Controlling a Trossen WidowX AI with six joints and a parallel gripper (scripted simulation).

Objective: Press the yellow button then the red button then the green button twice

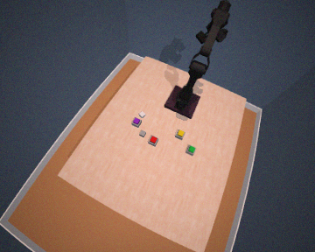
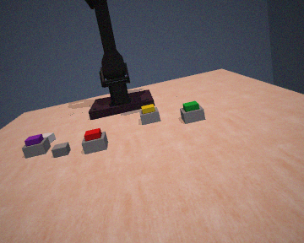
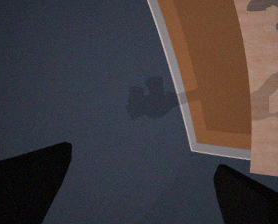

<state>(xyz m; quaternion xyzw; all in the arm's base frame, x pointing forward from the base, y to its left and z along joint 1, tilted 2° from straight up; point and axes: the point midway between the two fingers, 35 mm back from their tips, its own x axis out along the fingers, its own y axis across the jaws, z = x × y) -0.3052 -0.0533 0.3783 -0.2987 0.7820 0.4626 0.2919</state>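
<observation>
Now: the yellow button 520 mm ahead of my gripper tip, 340 mm below it and 140 mm to the left of it. From my gripper tip the other things lie so: green button 580 mm ahead, 340 mm below, 240 mm to the left; purple button 590 mm ahead, 340 mm below, 140 mm to the right; red button 640 mm ahead, 340 mm below, 20 mm to the left.
</observation>
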